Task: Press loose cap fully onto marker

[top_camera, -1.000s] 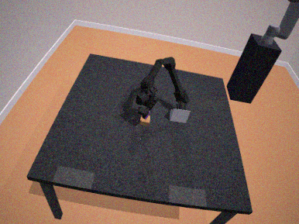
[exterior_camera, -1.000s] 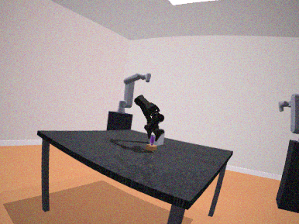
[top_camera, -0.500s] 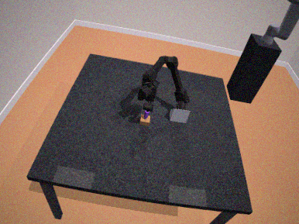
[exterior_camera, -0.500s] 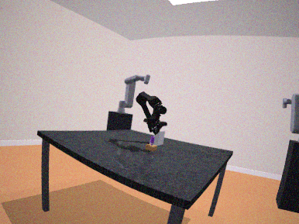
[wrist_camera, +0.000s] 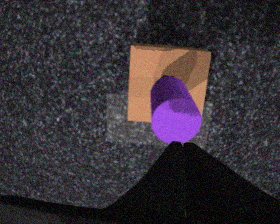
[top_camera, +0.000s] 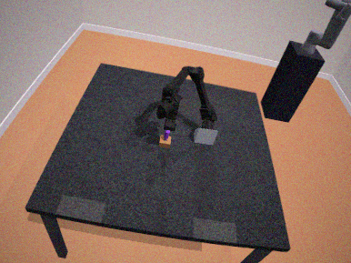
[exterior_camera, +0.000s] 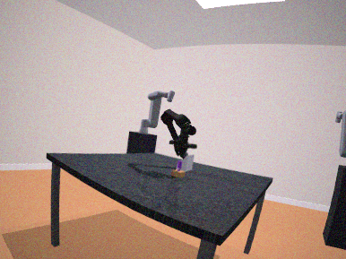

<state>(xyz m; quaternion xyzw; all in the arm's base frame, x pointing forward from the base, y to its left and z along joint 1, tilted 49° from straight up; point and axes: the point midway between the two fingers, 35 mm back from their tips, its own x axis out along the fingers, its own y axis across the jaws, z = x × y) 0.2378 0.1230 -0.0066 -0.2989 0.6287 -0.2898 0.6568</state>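
The purple cap is 5 cm below my gripper tip. The rest, counted from my gripper tip: holder block (12 cm below).
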